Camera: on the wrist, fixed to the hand. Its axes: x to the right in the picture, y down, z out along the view.
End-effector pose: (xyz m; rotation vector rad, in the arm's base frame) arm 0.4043 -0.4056 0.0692 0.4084 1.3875 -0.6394
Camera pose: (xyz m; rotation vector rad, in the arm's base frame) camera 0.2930 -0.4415 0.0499 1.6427 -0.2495 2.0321
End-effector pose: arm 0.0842 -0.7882 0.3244 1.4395 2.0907 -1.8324
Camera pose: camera 0.0491 -0.7139 0.4097 1.7101 -0.9655 0.1800
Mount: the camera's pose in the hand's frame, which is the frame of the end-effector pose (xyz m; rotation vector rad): 0.0189 -0.0961 -0.0667 -0.1917 0.2712 3.0871
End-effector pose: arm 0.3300 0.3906 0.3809 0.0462 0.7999 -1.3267
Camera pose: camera 0.2140 0.3785 0.3601 0.8598 0.1994 1.6921
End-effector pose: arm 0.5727 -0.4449 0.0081 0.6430 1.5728 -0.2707
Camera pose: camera 0.4645 -0.4827 -0.0218 1.9778 -0.6092 2.1252
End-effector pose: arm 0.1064 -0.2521 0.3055 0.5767 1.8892 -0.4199
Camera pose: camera -0.0049 -0.2915 0.3148 2.2493 -0.4894 1.7305
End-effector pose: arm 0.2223 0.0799 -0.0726 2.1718 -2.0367 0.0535
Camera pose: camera 0.3248 0.0763 -0.0133 -1.9971 -2.1702 0.3066
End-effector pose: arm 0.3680 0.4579 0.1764 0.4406 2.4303 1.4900
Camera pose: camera 0.3142 0.3694 0.1188 -1.8322 0.3654 -0.4731
